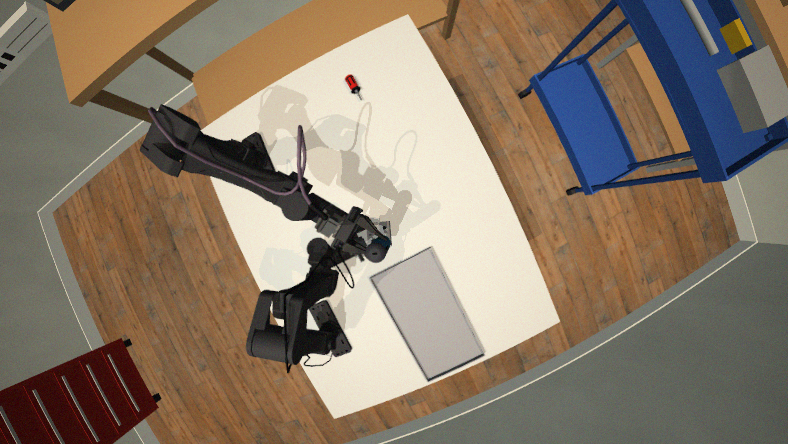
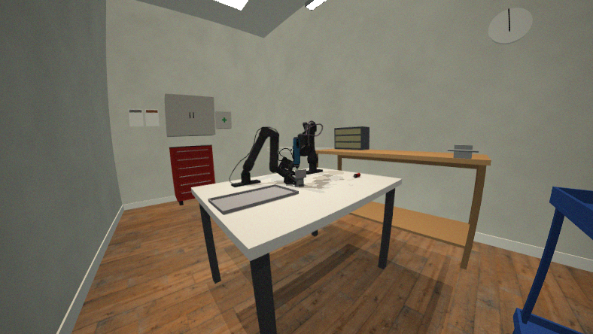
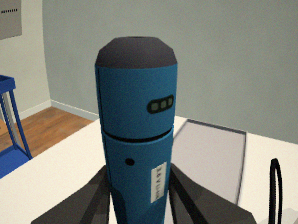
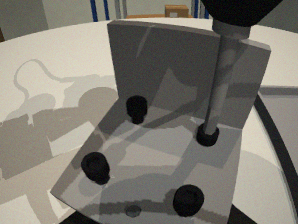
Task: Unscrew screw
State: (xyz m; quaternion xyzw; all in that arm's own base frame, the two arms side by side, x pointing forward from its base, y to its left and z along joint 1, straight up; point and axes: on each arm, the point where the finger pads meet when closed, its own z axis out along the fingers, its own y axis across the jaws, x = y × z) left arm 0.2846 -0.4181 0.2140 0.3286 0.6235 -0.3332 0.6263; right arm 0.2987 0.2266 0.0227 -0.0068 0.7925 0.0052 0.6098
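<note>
My right gripper is now 50 mm below the grey bracket. From my right hand the other things lie so: flat grey tray (320 mm to the right, 40 mm ahead, 20 mm below); red-handled screwdriver (470 mm to the left, 110 mm ahead, 10 mm below).
</note>
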